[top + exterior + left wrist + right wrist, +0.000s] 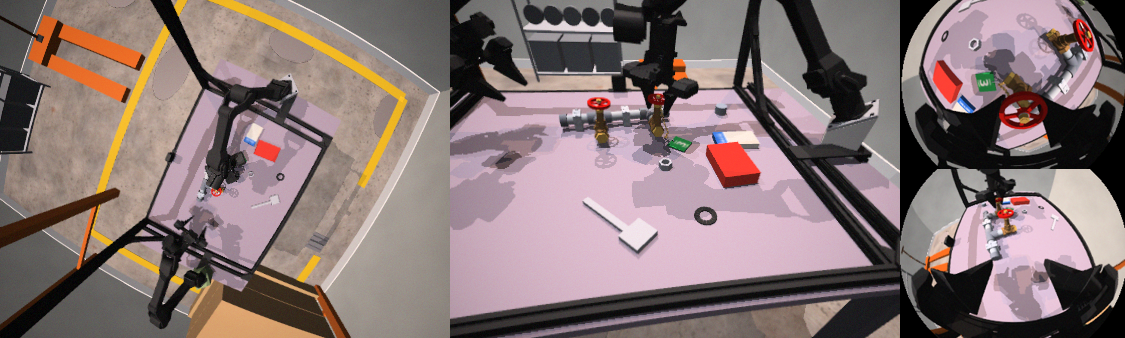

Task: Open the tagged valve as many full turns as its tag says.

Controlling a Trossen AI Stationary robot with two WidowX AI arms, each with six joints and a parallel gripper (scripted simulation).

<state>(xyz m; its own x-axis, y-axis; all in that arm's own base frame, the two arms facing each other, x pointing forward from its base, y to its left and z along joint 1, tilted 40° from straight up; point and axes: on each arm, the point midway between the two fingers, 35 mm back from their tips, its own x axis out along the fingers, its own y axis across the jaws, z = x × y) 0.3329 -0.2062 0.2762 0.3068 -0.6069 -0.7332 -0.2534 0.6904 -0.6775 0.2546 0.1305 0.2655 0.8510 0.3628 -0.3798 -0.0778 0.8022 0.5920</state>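
Right now my left hand is 10 cm above the green tag, 6 cm short of it and 4 cm to the right of it. Also, from my left hand: red block (17 cm ahead, 14 cm to the left, 9 cm below); then grey nut (14 cm ahead, 9 cm below, 1 cm to the right); then flat grey wrench (30 cm ahead, 12 cm to the right, 10 cm below).
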